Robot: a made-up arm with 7 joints.
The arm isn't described. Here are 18 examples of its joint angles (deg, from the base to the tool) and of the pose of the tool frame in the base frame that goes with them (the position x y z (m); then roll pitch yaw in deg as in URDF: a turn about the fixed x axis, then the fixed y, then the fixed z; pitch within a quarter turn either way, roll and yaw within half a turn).
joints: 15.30 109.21 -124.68 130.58 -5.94 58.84 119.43
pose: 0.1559 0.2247 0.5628 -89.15 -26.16 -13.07
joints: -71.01 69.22 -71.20 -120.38 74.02 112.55 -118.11
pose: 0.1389 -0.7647 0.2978 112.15 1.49 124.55
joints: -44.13 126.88 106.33 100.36 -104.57 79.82 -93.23
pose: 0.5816 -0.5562 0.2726 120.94 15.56 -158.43
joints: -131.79 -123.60 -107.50 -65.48 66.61 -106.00 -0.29
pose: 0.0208 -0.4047 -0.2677 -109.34 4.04 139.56
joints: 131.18 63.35 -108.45 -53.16 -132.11 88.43 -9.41
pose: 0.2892 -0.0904 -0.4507 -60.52 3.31 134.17
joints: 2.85 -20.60 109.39 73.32 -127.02 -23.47 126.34
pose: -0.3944 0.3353 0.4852 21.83 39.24 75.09
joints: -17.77 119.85 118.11 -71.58 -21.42 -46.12 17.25
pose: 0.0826 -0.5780 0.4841 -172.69 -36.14 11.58
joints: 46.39 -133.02 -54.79 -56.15 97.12 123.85 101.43
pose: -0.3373 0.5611 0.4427 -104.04 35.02 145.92
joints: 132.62 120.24 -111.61 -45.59 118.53 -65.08 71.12
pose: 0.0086 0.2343 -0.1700 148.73 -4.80 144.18
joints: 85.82 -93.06 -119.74 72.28 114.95 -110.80 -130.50
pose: -0.1655 0.4974 0.0355 115.75 11.59 8.16
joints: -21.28 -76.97 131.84 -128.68 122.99 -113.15 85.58
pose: -0.1438 0.0026 0.6934 -178.80 -24.47 -9.31
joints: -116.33 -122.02 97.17 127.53 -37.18 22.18 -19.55
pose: -0.1228 -0.8291 0.4100 7.15 43.77 51.20
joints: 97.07 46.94 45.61 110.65 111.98 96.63 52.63
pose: -0.3428 0.6975 -0.0191 -39.96 -4.80 146.57
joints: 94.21 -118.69 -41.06 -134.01 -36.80 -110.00 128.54
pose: -0.1998 0.9433 0.2289 99.09 -30.08 93.20
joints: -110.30 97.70 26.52 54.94 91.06 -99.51 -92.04
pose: 0.1739 -0.5830 -0.1161 -47.55 -11.02 -164.67
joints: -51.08 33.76 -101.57 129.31 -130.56 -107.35 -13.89
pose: 0.1690 -0.2155 0.8728 139.13 67.95 -119.29
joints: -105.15 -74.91 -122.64 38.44 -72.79 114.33 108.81
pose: -0.1832 -0.3294 -0.2235 -123.00 36.84 -163.69
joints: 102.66 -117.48 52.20 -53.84 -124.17 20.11 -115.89
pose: 0.2176 1.0455 -0.4427 45.31 44.28 -150.56
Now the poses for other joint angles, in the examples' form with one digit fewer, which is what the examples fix.
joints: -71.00 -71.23 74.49 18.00 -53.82 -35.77 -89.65
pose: -0.067 -0.416 1.007 -58.6 38.7 174.0
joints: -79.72 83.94 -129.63 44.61 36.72 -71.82 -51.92
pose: 0.152 -0.508 0.563 119.4 47.6 146.1
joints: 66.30 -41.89 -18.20 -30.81 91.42 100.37 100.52
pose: -0.018 0.515 0.625 -106.9 -43.7 -85.6
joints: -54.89 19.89 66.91 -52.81 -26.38 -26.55 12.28
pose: -0.480 -0.600 0.700 123.4 0.7 -39.5
